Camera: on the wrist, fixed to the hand. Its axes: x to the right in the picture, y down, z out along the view.
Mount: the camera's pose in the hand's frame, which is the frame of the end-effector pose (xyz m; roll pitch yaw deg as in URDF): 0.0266 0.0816 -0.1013 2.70 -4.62 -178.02
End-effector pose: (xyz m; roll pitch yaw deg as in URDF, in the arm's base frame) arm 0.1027 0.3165 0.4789 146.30 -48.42 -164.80
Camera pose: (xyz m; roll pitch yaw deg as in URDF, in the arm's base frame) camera 0.1761 0.3486 0.5848 -142.32 53.35 16.74
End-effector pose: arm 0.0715 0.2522 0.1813 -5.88 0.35 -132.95
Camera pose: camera 0.1056 0.1850 0.0720 8.59 -5.15 48.55
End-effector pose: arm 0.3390 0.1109 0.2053 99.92 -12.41 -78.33
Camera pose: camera 0.4240 0.1234 0.3066 -96.10 15.12 106.03
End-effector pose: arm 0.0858 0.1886 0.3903 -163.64 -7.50 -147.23
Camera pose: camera 0.0139 0.2694 0.4674 165.89 11.36 29.51
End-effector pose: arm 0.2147 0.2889 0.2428 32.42 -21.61 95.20
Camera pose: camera 0.0884 0.3177 0.2138 -28.13 18.71 -80.42
